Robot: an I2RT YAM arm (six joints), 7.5 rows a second.
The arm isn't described. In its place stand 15 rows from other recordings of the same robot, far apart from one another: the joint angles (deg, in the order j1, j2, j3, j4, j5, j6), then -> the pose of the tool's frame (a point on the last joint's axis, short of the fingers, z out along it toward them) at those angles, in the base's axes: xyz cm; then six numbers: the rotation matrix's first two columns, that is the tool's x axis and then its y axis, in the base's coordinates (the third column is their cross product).
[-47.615, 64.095, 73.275, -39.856, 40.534, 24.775] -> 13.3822, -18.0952, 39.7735, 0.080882, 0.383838, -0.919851, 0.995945, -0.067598, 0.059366
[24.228, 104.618, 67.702, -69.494, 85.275, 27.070] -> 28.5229, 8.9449, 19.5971, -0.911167, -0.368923, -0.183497, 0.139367, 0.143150, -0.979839
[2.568, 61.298, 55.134, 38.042, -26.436, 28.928] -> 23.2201, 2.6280, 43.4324, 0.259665, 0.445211, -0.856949, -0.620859, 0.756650, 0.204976
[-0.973, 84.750, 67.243, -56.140, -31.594, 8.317] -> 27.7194, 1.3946, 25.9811, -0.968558, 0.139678, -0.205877, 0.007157, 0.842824, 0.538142
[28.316, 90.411, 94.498, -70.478, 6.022, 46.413] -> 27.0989, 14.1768, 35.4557, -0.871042, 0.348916, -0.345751, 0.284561, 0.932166, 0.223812
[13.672, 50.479, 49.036, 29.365, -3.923, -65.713] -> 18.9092, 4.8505, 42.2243, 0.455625, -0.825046, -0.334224, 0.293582, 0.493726, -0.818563
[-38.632, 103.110, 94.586, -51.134, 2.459, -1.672] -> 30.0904, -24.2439, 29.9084, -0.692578, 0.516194, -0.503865, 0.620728, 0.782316, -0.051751
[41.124, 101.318, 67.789, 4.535, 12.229, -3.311] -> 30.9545, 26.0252, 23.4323, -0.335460, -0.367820, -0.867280, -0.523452, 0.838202, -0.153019
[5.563, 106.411, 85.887, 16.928, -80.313, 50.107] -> 41.9500, 7.6118, 33.2023, -0.803812, 0.051421, -0.592657, -0.590561, 0.050909, 0.805386
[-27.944, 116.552, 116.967, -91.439, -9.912, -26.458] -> 33.9114, -17.2948, 30.2379, -0.997632, 0.032383, -0.060682, 0.022166, 0.986535, 0.162044
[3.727, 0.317, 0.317, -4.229, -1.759, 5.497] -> 10.9982, 0.8260, 16.6881, -0.082399, 0.090584, -0.992474, -0.088031, 0.991306, 0.097786
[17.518, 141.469, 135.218, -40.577, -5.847, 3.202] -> 52.4789, 16.9450, 23.1127, -0.714832, -0.167365, -0.678973, -0.326489, 0.938495, 0.112396
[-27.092, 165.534, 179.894, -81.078, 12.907, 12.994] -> 47.8070, -25.3488, 19.8489, -0.679354, 0.593703, -0.431270, 0.693013, 0.712321, -0.111053
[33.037, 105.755, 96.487, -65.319, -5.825, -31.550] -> 31.0075, 20.5960, 28.1861, -0.393088, -0.876569, -0.277683, -0.904333, 0.423179, -0.055687
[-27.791, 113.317, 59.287, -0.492, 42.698, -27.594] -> 32.0572, -19.6243, 11.1331, -0.958466, 0.120337, -0.258577, 0.278570, 0.589448, -0.758254
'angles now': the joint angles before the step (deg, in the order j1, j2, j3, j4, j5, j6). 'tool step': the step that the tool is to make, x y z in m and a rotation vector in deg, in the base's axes. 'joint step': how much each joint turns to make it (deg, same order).
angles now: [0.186 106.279 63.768 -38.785 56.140 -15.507]
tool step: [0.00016 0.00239 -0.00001 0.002 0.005 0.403]
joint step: [0.416 0.001 0.000 -0.023 0.000 0.023]
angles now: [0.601 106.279 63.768 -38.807 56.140 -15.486]
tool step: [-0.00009 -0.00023 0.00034 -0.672 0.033 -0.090]
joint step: [0.001 -0.001 -0.001 -0.022 0.678 -0.021]
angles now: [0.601 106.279 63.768 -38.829 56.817 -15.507]
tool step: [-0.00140 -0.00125 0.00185 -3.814 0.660 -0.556]
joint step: [0.001 0.001 0.000 -0.700 3.847 0.002]
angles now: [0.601 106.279 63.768 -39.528 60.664 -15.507]
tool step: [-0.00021 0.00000 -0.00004 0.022 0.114 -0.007]
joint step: [-0.001 -0.001 -0.001 -0.130 -0.022 0.019]
